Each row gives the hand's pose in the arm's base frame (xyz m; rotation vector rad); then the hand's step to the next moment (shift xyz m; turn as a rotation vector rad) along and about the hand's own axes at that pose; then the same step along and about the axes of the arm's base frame.
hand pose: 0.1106 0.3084 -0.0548 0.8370 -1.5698 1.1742
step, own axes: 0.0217 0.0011 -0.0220 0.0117 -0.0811 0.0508
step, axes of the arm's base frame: -0.0010 0.0218 0.0219 0.0554 -0.0724 0.0312
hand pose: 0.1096 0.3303 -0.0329 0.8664 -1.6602 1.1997
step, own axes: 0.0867 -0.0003 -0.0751 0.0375 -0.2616 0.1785
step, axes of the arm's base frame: -0.0121 0.0684 0.0913 0.1752 -0.2476 0.0984
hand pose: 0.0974 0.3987 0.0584 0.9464 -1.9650 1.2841
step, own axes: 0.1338 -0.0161 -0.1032 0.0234 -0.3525 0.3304
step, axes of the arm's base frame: -0.0521 0.0599 0.1501 0.2425 -0.4109 0.0796
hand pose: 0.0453 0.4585 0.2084 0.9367 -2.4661 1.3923
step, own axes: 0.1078 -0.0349 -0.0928 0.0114 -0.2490 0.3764
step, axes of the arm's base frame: -0.0796 0.0152 0.1220 0.1983 -0.4048 -0.0253
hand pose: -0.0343 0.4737 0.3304 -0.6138 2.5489 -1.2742
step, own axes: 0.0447 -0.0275 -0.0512 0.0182 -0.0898 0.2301
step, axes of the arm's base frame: -0.0517 0.0009 0.0520 0.0947 -0.2192 -0.0657
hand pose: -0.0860 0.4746 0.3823 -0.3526 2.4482 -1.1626
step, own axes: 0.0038 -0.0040 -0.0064 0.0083 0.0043 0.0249
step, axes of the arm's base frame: -0.0061 0.0004 0.0058 0.0039 -0.0175 -0.0197
